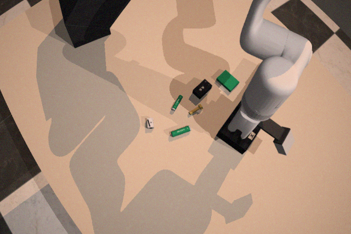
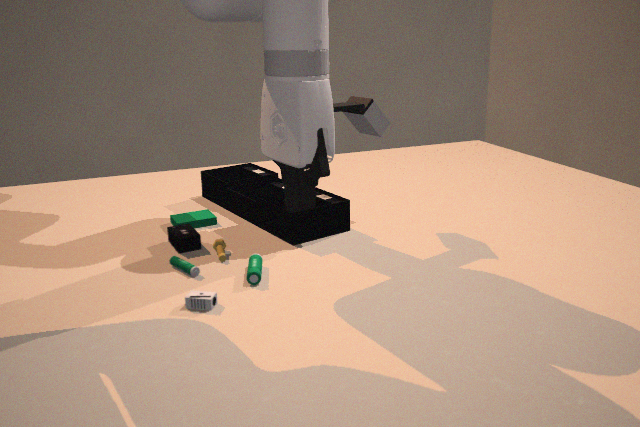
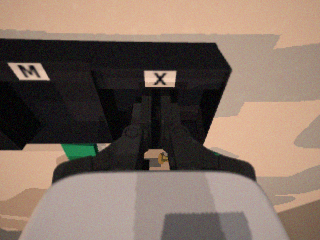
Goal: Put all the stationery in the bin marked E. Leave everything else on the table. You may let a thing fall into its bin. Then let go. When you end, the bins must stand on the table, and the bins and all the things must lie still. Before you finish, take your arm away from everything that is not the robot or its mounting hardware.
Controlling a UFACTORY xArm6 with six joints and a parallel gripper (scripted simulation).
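Right now my hand is 20 mm past the black bin row, 80 mm to the right of it and 20 mm above it. From my hand the other things lie so: green eraser: 120 mm behind, 80 mm to the left, 30 mm below; yellow bolt: 110 mm behind, 40 mm to the right, 30 mm below; black 9 V battery: 150 mm behind, 20 mm to the left, 30 mm below.
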